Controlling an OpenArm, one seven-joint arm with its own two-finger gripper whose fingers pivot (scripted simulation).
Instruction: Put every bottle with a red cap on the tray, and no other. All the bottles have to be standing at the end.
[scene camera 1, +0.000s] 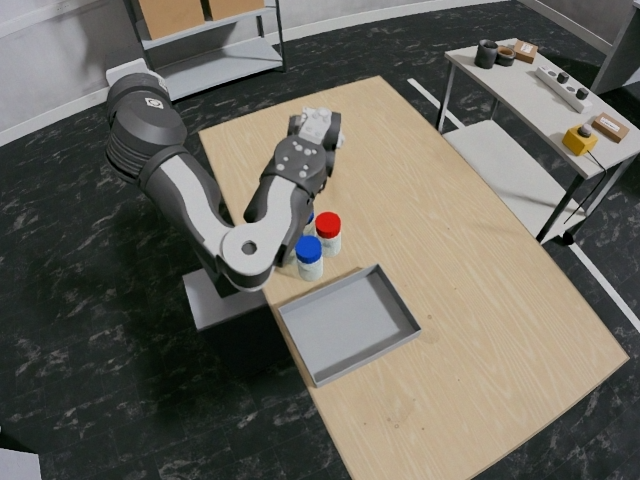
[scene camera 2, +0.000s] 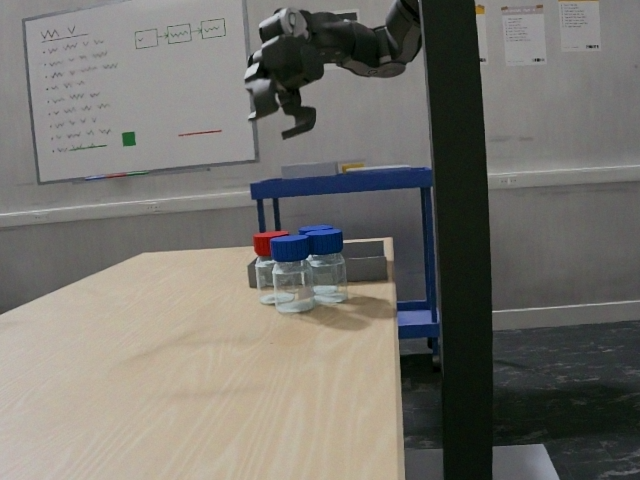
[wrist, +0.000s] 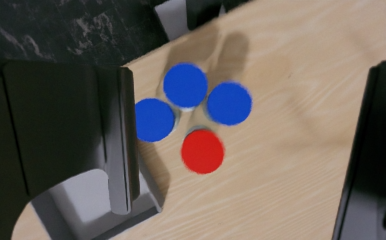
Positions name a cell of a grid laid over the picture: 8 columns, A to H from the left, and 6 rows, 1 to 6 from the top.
Observation:
In view: the gripper (scene camera 2: D2), a red-capped bottle (scene camera 2: D4) and a grey tray (scene camera 1: E5).
The red-capped bottle shows as well in scene camera 1 (scene camera 1: E3) and in the wrist view (wrist: E4). The grey tray shows as well in scene camera 2 (scene camera 2: E4). The gripper is seen too in the wrist view (wrist: E4).

